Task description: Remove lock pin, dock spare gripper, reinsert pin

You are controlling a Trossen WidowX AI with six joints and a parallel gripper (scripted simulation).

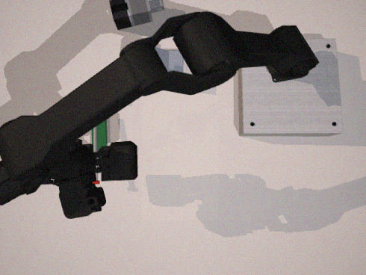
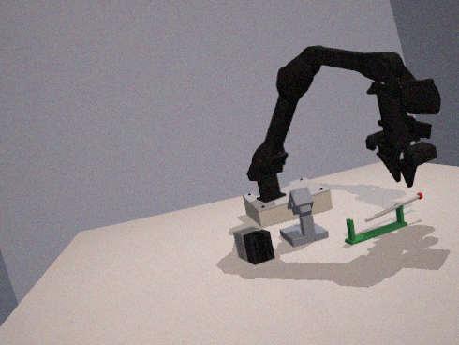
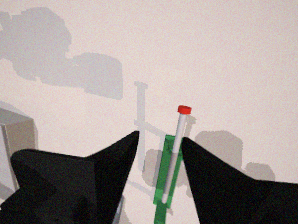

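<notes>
Right now my gripper tip is 10 mm short of the green cradle, 100 mm to the left of it and 50 mm above it. Round my gripper tip: grey mount 120 mm behind, 200 mm to the right, 20 mm below; spare gripper 120 mm behind, 330 mm to the right, 50 mm below.
</notes>
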